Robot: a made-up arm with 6 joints.
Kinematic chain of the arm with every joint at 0, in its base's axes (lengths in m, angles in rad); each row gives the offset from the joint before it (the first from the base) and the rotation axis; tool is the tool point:
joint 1: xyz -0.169 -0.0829 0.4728 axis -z
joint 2: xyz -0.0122 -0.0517 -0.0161 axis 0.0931 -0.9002 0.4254
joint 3: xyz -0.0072 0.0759 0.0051 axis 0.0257 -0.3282 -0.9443
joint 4: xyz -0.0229 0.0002 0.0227 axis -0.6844 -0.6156 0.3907
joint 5: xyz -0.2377 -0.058 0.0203 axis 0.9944 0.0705 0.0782
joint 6: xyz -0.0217 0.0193 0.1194 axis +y
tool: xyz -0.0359 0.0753 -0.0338
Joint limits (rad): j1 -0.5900..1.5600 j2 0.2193..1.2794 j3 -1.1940..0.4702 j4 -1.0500..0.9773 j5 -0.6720..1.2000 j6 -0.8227..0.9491
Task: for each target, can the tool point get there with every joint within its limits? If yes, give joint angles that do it. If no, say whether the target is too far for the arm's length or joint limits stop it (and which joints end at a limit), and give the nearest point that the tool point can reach.
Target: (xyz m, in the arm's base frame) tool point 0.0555 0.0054 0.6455
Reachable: no: joint limits stop it (at a limit: joint 1, joint 2, joint 3, joint 5, joint 6) | nearest point -0.0330 0.1556 0.6309 | short by 0.175 m
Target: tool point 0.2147 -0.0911 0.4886
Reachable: no: joint limits stop it (at a limit: joint 1, joint 2, joint 3, joint 4, joint 5) | nearest point 0.0561 -0.2334 0.4242 | short by 0.223 m
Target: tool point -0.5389 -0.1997 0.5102
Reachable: yes | joints 0.4264 0.3877 -0.3751 0.6202 0.9947 0.5552
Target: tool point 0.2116 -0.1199 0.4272
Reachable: no: joint limits stop it (at a limit: joint 1, joint 2, joint 3, joint 4, joint 5) | nearest point 0.0613 -0.2389 0.4214 | short by 0.192 m
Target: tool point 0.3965 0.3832 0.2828
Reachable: no: too far | nearest point 0.0455 0.2316 0.4031 | short by 0.401 m
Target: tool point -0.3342 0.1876 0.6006
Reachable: yes | joints 1.1574 0.4806 -0.3687 -0.7802 -0.4333 -0.4094
